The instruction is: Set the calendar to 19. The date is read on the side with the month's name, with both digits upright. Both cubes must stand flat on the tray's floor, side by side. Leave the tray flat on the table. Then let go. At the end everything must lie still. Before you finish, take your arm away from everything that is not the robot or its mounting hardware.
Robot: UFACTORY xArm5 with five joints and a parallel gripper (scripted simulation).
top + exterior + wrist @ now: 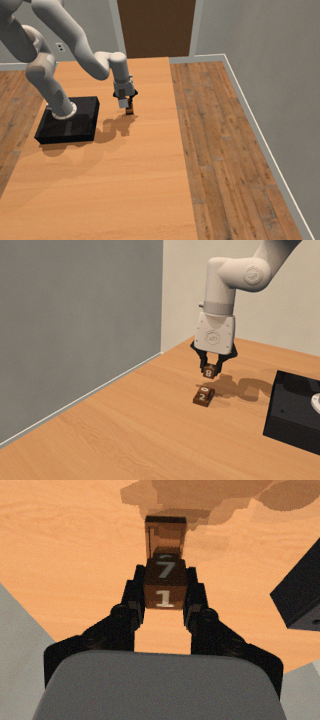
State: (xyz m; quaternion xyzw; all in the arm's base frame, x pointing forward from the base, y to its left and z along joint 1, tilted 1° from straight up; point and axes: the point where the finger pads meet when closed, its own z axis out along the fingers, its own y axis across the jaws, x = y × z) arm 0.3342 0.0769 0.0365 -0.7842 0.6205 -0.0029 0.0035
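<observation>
Right now my hand is 70 mm above the brown date cube, 30 mm to the right of it and 10 mm past it. From my hand the other things lie so: tray: 90 mm below, 20 mm to the left.
</observation>
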